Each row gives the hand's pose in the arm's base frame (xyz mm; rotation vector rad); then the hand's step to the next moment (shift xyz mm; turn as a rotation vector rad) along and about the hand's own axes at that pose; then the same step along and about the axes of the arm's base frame.
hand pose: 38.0 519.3 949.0 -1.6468 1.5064 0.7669
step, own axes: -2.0 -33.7 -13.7 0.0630 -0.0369 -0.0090
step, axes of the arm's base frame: 32.3 -10.1 13.5 0.0437 -0.0407 -0.0429
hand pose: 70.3 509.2 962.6 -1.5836 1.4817 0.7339
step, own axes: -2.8 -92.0 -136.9 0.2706 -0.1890 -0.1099
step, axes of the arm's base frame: 73.8 -120.3 85.4 0.2093 -0.2375 -0.1443
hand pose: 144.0 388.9 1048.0 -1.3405 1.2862 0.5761
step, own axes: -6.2 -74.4 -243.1 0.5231 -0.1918 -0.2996
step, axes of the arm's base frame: -16.8 -236.0 93.1 0.2194 -0.4981 -0.3224
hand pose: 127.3 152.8 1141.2 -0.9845 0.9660 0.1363
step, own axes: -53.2 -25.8 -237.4 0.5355 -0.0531 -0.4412
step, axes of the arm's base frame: -167.9 -177.7 10.6 0.0684 -0.5282 -0.4479
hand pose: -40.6 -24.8 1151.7 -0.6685 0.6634 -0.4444
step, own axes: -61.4 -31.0 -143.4 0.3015 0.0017 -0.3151
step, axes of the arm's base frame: -147.0 -47.0 -38.6 -0.0019 -0.3031 -0.3136
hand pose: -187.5 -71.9 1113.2 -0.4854 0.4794 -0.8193
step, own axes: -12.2 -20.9 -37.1 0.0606 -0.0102 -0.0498
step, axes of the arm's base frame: -40.4 -11.0 -14.6 0.0014 -0.0641 -0.0463
